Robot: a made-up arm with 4 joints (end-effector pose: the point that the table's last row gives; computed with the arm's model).
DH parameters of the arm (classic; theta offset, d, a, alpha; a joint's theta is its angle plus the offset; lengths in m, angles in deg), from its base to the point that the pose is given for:
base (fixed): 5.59 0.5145 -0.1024 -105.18
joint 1: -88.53 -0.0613 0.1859 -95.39
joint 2: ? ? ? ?
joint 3: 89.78 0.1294 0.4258 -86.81
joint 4: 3.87 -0.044 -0.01 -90
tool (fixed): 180 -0.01 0 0
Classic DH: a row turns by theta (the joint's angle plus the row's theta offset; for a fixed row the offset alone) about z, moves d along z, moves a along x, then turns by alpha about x.
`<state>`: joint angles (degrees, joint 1 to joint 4).
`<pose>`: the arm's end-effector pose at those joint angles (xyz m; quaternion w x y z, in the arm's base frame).
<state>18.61 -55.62 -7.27 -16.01</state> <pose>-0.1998 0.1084 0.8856 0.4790 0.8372 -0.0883 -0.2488</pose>
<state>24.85 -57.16 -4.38 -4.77</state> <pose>-0.1571 0.1091 0.9089 0.4950 0.8388 -0.0040 -0.2266</pose>
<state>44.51 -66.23 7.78 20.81</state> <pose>0.0164 0.1079 0.9566 0.4676 0.8084 0.2555 -0.2500</pose>
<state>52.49 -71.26 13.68 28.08</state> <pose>0.1051 0.1088 0.9542 0.4245 0.7828 0.3497 -0.2911</pose>
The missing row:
joint 2: -71.55 0.1723 -0.137 -86.14
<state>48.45 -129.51 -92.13 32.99</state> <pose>-0.0305 -0.1316 0.2691 0.7874 0.2806 0.1713 0.5215</pose>
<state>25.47 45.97 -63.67 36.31</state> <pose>0.1454 0.0412 0.9433 0.0001 -0.7857 0.6049 0.1297</pose>
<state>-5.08 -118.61 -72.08 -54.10</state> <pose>0.0099 -0.0135 0.4202 0.4563 0.5564 -0.6317 0.2884</pose>
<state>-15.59 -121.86 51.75 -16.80</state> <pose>-0.3561 0.2976 0.9775 0.8159 0.4627 0.0321 -0.3453</pose>
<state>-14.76 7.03 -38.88 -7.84</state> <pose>-0.3049 0.0899 0.8556 0.1056 -0.9530 0.2840 -0.0075</pose>
